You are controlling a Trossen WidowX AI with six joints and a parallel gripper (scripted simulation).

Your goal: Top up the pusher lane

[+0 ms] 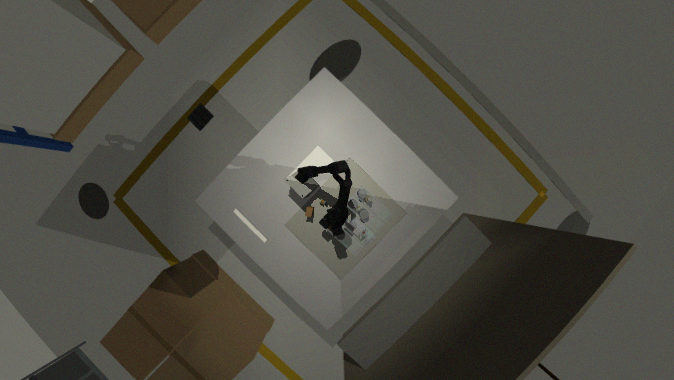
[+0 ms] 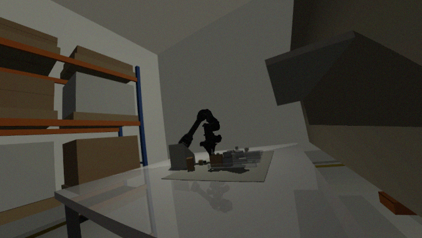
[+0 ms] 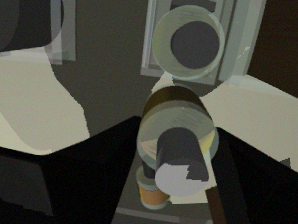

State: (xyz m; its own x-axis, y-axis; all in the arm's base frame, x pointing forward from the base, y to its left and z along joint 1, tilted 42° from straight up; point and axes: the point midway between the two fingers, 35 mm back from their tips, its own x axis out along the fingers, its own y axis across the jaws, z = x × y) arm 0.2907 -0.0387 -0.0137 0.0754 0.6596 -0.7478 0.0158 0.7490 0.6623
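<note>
Right now my gripper tip is 80 mm past the amber bottle, 10 mm to the right of it and 50 mm above it. Round my gripper tip: brown box (120 mm behind, 100 mm to the right, 30 mm below).
</note>
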